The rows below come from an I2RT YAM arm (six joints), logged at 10 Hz.
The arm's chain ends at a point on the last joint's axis. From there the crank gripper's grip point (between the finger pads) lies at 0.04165 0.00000 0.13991 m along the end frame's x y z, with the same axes.
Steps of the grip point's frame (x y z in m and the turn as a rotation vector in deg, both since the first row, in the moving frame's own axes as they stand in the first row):
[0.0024 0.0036 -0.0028 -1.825 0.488 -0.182]
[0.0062 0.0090 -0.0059 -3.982 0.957 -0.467]
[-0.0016 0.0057 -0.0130 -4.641 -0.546 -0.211]
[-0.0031 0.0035 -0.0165 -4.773 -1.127 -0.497]
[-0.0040 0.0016 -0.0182 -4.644 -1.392 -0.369]
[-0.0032 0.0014 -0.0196 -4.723 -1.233 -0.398]
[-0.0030 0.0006 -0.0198 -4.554 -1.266 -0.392]
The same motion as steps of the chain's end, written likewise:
[0.0012 -0.0007 -0.0024 -1.825 0.488 -0.182]
[0.0038 -0.0003 -0.0049 -3.982 0.957 -0.467]
[-0.0003 -0.0055 -0.0129 -4.641 -0.546 -0.211]
[-0.0004 -0.0078 -0.0168 -4.773 -1.127 -0.497]
[-0.0006 -0.0095 -0.0187 -4.644 -1.392 -0.369]
[-0.0002 -0.0099 -0.0200 -4.723 -1.233 -0.398]
[0.0001 -0.0103 -0.0203 -4.554 -1.266 -0.392]

